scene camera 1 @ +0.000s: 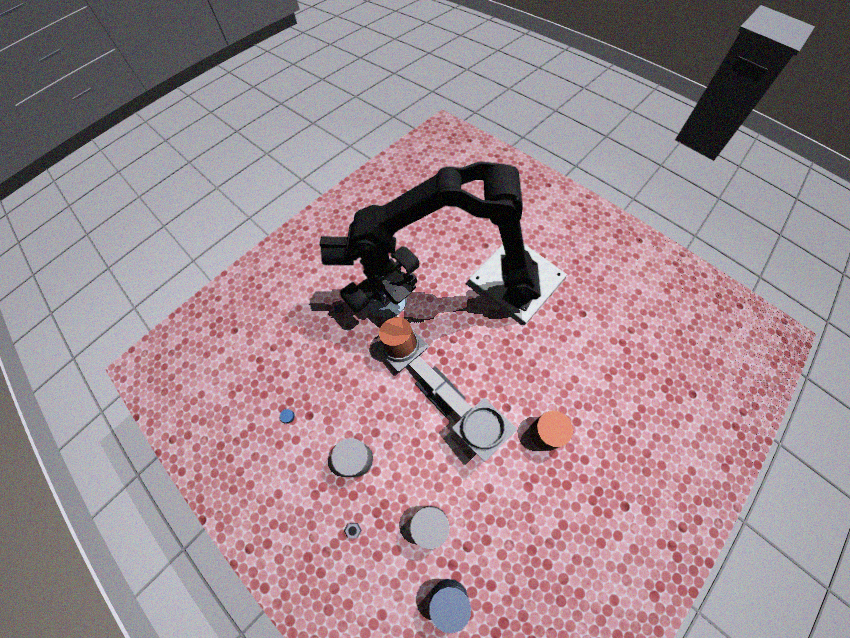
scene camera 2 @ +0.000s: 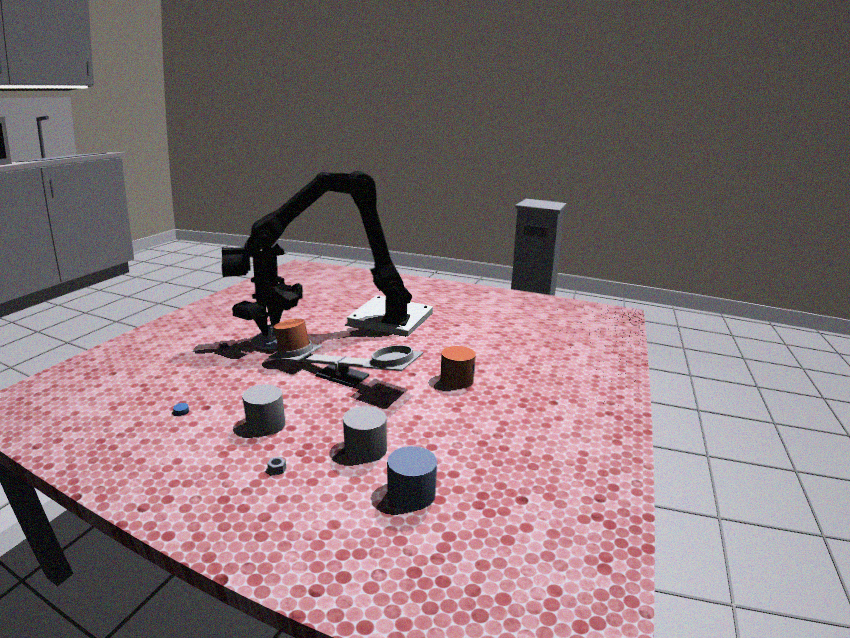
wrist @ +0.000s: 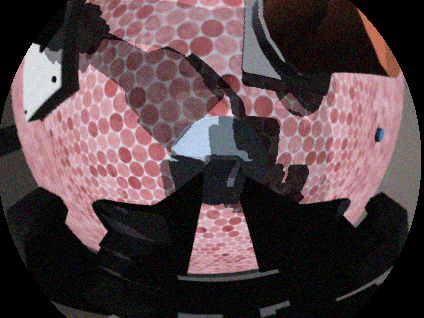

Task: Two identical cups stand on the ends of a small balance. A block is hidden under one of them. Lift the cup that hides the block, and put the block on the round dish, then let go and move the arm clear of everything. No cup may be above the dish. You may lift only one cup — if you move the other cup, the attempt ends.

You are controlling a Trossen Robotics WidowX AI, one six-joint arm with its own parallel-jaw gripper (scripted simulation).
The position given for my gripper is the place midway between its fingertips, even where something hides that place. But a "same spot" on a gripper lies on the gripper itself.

My gripper shows in scene camera 1, in scene camera 2 (270,334) and in the wrist view. One and the same spot on my gripper: (scene camera 1: 372,294) is (wrist: 369,247).
